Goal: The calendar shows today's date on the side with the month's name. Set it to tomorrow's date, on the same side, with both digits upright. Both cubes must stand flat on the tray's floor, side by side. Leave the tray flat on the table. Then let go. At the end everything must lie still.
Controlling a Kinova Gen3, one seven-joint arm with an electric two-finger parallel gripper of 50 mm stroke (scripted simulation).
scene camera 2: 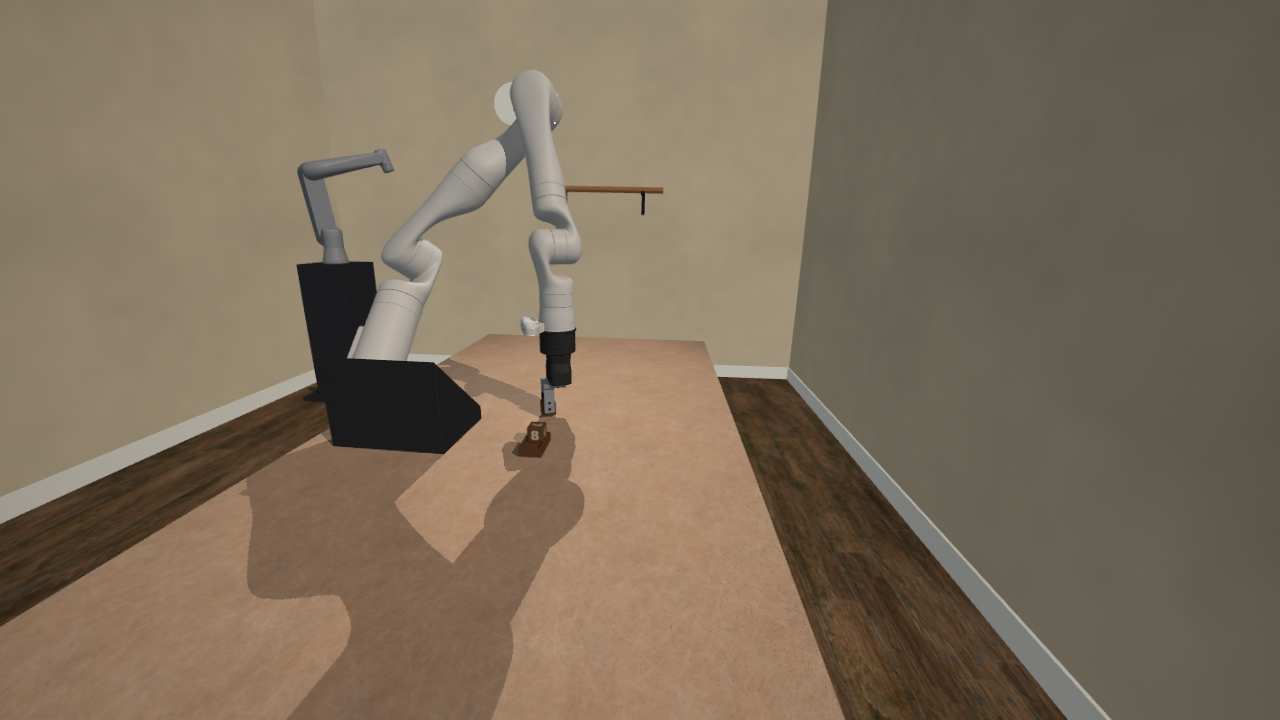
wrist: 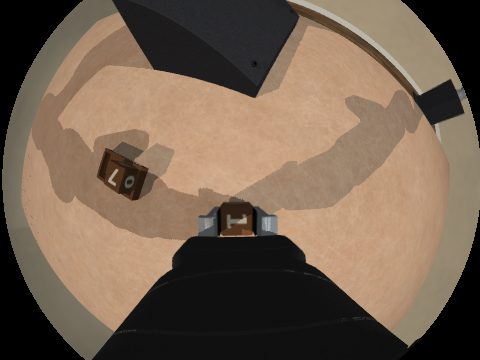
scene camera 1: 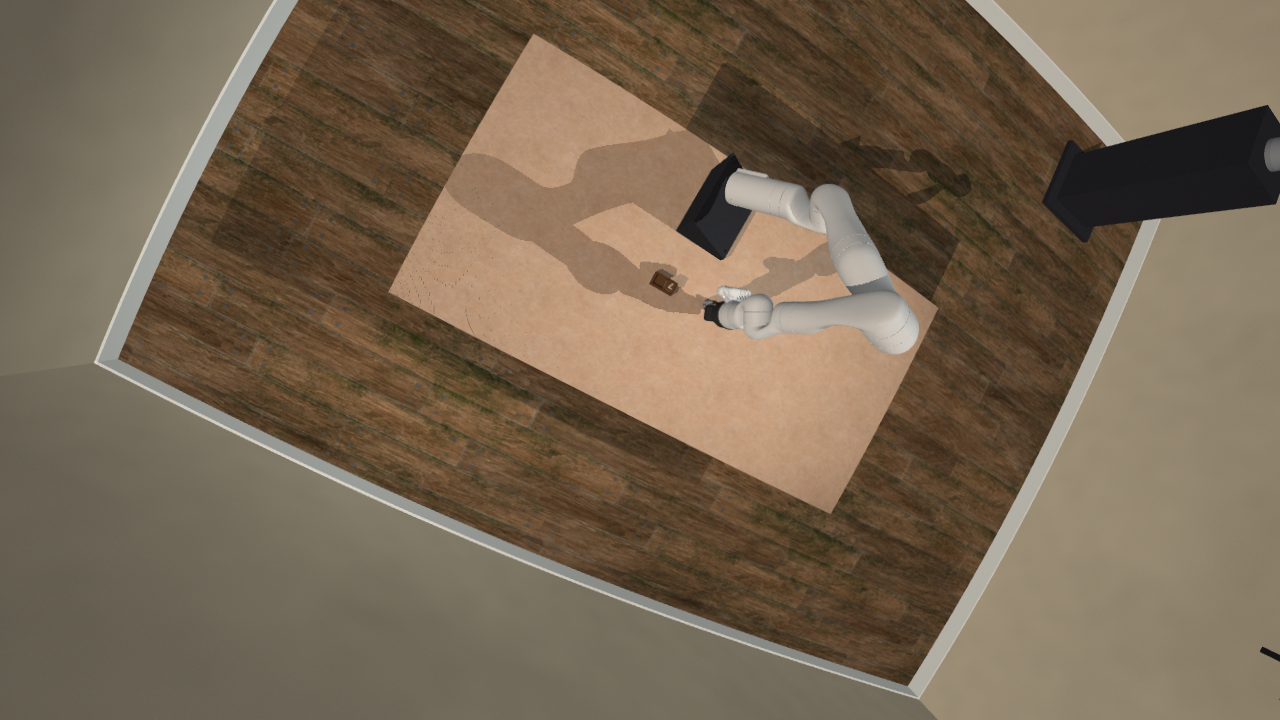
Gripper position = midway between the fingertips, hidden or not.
Note:
In view: my gripper (scene camera 2: 548,409), a cube (wrist: 236,217) and a tray (wrist: 108,154).
My gripper shows as well in the wrist view (wrist: 236,216).

